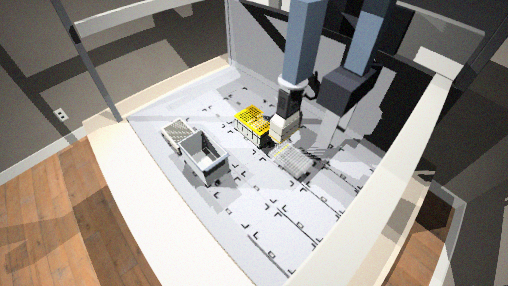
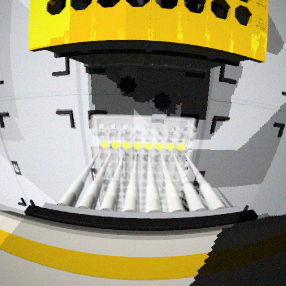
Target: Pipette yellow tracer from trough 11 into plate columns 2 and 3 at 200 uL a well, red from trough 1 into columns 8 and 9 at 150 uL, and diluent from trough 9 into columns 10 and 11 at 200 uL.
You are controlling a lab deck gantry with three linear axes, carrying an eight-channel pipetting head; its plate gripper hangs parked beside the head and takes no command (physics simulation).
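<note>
The clear well plate (image 1: 301, 171) (image 2: 175, 120) lies flat on the deck. A line of yellow wells (image 2: 137, 146) crosses its second column from the far edge; the first column looks colourless. The pipetting head (image 1: 286, 128) stands over the plate's far end. Its row of white tips (image 2: 131, 187) shows no yellow, and the tip ends point just on the near side of the yellow wells. Whether they are inside wells I cannot tell. The trough rack (image 1: 178, 131) stands at the left; its liquids cannot be made out. The parked plate gripper (image 1: 336, 134) hangs open and empty beside the head.
A yellow-topped tip rack (image 1: 251, 118) (image 2: 150, 35) stands directly behind the plate, with some holes dark. A grey open bin (image 1: 216, 171) stands beside the trough rack, at the front left. A pale frame beam (image 1: 372, 185) crosses the right side.
</note>
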